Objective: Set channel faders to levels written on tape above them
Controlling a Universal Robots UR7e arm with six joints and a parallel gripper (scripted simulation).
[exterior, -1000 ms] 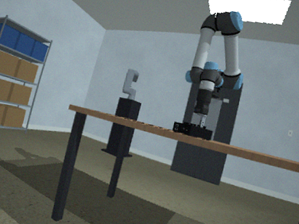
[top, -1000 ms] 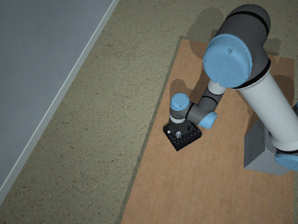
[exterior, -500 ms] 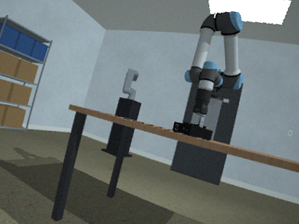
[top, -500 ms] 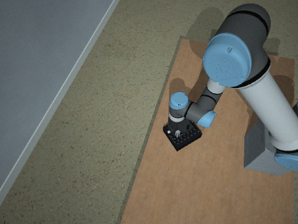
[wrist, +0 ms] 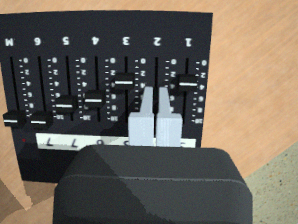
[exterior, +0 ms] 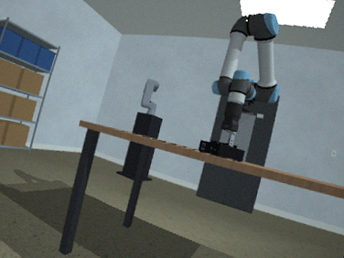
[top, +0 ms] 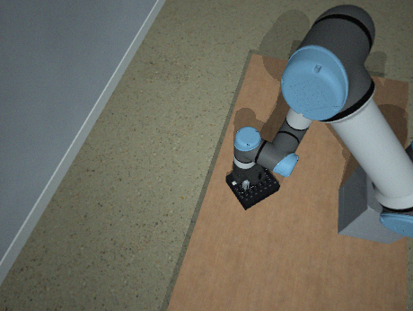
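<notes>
Now: the channel 3 cap 2 cm behind my hand, 1 cm to the right of it and 1 cm below it. From my hand the other things lie so: channel 5 cap: 6 cm to the right, 4 cm behind, 1 cm below; then channel 1 cap: 3 cm to the left, 1 cm below; then channel 4 cap: 4 cm to the right, 3 cm behind, 1 cm below.
</notes>
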